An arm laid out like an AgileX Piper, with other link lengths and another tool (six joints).
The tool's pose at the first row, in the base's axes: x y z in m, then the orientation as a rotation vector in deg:
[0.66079, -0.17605, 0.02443, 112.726, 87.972, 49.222]
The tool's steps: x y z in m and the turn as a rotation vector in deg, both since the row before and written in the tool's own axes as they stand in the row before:
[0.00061, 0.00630, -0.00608, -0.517, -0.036, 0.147]
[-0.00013, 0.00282, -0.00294, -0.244, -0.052, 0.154]
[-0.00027, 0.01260, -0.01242, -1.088, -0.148, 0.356]
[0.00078, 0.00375, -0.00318, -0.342, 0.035, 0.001]
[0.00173, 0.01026, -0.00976, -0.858, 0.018, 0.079]
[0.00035, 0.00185, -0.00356, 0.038, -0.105, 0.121]
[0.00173, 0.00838, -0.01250, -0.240, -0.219, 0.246]
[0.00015, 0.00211, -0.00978, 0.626, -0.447, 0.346]
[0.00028, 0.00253, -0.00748, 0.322, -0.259, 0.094]
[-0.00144, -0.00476, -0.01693, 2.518, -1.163, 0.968]
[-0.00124, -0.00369, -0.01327, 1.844, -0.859, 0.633]
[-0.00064, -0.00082, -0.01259, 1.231, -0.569, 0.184]
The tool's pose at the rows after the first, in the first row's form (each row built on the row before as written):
[0.66056, -0.17696, 0.03316, 112.502, 87.455, 49.555]
[0.66019, -0.17776, 0.03714, 112.479, 87.119, 49.708]
[0.65905, -0.18103, 0.05449, 112.055, 85.951, 50.339]
[0.65915, -0.18117, 0.05947, 111.806, 85.725, 50.578]
[0.65847, -0.18192, 0.07370, 111.261, 85.052, 51.131]
[0.65693, -0.18198, 0.07742, 111.416, 84.917, 51.047]
[0.65280, -0.18218, 0.09199, 111.504, 84.412, 51.052]
[0.64659, -0.18233, 0.09983, 112.343, 84.311, 50.352]
[0.64251, -0.18250, 0.10660, 112.703, 84.313, 49.922]
[0.62644, -0.18204, 0.11388, 115.570, 84.590, 47.579]
[0.61414, -0.18163, 0.12019, 117.587, 84.830, 45.787]
[0.60462, -0.18142, 0.12849, 118.711, 85.199, 44.485]

